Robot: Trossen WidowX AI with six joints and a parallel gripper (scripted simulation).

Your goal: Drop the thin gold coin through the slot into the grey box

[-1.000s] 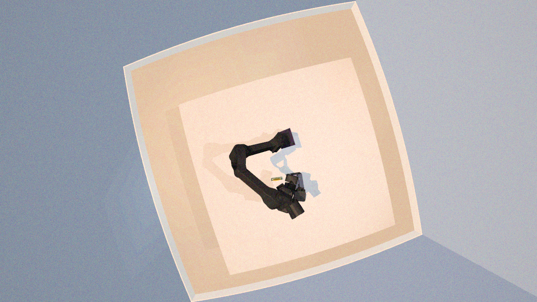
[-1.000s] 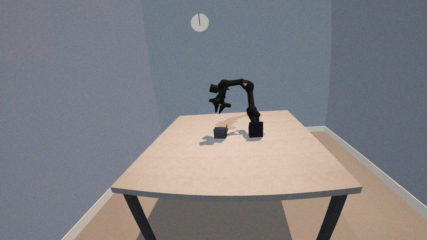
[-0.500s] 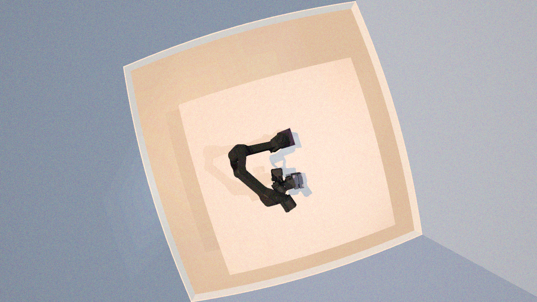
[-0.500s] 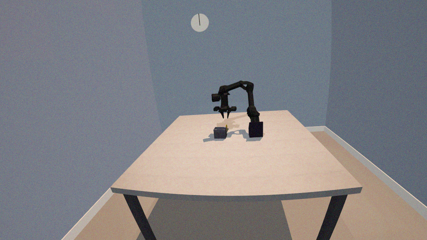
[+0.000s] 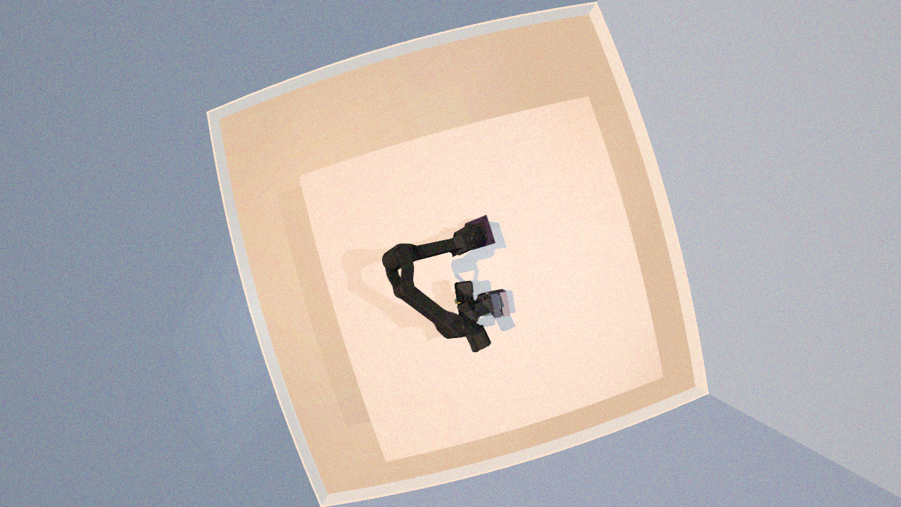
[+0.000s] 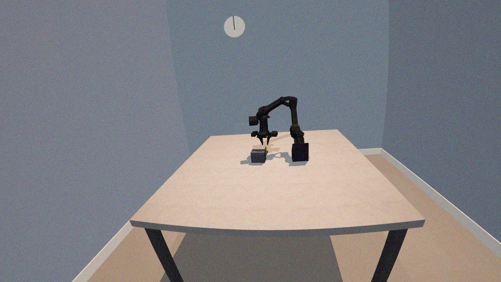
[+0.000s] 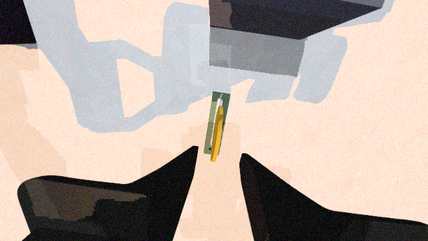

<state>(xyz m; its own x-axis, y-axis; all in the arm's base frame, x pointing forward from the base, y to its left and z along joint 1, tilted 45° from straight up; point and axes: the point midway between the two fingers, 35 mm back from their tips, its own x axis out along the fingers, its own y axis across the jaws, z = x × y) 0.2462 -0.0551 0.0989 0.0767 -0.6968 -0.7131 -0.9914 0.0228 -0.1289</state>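
My gripper tip is 40 mm above the gold coin.
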